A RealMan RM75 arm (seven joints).
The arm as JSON. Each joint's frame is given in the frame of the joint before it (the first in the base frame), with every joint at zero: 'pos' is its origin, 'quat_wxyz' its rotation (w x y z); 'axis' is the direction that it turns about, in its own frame. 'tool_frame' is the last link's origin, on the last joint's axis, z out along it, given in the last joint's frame.
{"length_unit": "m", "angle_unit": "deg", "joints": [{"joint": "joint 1", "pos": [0.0, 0.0, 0.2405], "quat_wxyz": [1.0, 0.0, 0.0, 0.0], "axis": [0.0, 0.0, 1.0]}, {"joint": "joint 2", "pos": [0.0, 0.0, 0.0], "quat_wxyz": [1.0, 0.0, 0.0, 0.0], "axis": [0.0, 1.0, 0.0]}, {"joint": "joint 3", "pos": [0.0, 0.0, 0.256], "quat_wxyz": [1.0, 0.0, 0.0, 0.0], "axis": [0.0, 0.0, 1.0]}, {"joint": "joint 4", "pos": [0.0, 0.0, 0.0], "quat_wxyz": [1.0, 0.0, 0.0, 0.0], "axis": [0.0, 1.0, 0.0]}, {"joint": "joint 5", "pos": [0.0, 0.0, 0.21], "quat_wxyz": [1.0, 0.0, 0.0, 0.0], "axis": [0.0, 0.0, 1.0]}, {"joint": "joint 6", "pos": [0.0, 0.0, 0.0], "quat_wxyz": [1.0, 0.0, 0.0, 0.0], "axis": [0.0, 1.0, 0.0]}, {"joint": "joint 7", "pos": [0.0, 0.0, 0.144], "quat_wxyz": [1.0, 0.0, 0.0, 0.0], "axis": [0.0, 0.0, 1.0]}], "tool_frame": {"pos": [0.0, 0.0, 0.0], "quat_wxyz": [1.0, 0.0, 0.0, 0.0]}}
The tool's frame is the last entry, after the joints.
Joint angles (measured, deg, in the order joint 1, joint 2, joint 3, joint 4, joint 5, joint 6, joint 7), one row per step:
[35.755, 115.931, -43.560, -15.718, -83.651, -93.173, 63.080]
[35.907, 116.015, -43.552, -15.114, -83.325, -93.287, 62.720]
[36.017, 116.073, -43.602, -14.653, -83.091, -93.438, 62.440]
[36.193, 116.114, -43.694, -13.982, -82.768, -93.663, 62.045]
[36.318, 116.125, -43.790, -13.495, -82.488, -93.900, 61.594]
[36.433, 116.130, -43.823, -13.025, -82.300, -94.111, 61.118]
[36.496, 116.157, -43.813, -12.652, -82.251, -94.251, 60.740]
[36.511, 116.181, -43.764, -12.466, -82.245, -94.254, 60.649]
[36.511, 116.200, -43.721, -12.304, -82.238, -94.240, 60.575]
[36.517, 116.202, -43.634, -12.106, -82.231, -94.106, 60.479]
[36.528, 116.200, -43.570, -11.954, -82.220, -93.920, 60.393]
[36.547, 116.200, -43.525, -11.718, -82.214, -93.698, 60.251]
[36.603, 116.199, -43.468, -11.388, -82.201, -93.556, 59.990]
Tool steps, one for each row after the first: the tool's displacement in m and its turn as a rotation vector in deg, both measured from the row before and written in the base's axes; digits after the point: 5 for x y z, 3 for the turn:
[-0.00076, -0.00050, -0.00142, 0.006, 0.455, -0.029]
[-0.00064, -0.00061, -0.00116, -0.053, 0.332, 0.052]
[-0.00088, -0.00078, -0.00146, -0.085, 0.432, 0.097]
[-0.00070, -0.00065, -0.00084, 0.067, 0.283, 0.206]
[-0.00053, -0.00063, -0.00080, 0.094, 0.216, 0.192]
[-0.00022, -0.00071, -0.00093, 0.028, 0.125, 0.113]
[0.00008, -0.00028, -0.00052, -0.032, 0.087, -0.076]
[0.00018, -0.00026, -0.00045, -0.026, 0.068, -0.096]
[0.00045, 0.00001, -0.00043, 0.033, 0.016, -0.218]
[0.00044, 0.00019, -0.00038, 0.055, -0.040, -0.222]
[0.00055, 0.00008, -0.00070, 0.029, -0.063, -0.257]
[0.00032, -0.00008, -0.00083, 0.052, -0.023, -0.162]

